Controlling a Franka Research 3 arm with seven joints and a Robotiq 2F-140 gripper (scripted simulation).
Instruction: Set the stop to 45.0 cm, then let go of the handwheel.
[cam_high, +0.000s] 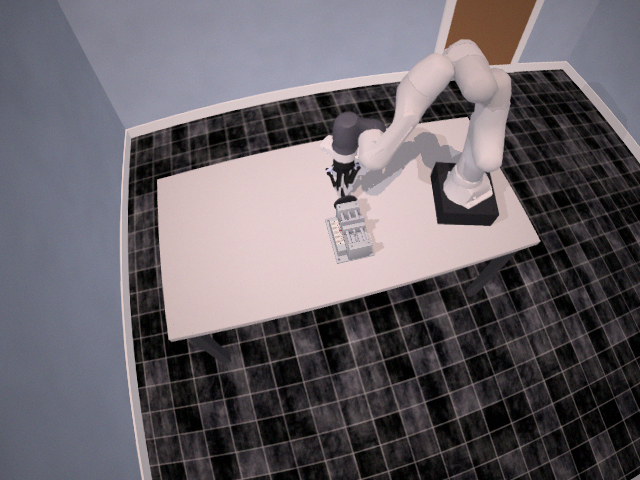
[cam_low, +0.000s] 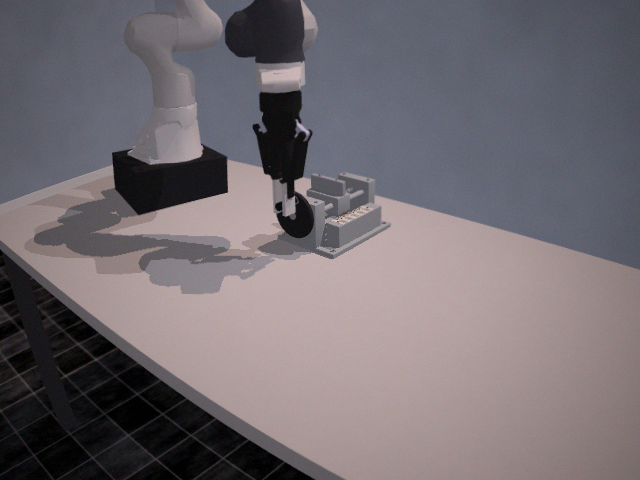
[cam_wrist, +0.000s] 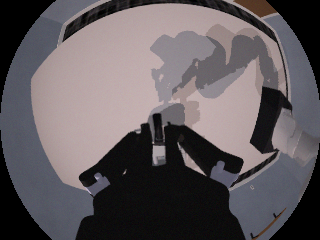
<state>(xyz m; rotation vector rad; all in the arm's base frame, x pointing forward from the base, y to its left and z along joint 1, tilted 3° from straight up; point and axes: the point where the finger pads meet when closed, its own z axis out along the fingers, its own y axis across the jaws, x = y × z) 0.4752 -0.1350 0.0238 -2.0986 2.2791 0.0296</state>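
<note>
My gripper is now 140 mm to the right of the grey stop fixture, 40 mm above it and 20 mm short of it. Round my hand: black handwheel: 30 mm below, 20 mm to the left.
</note>
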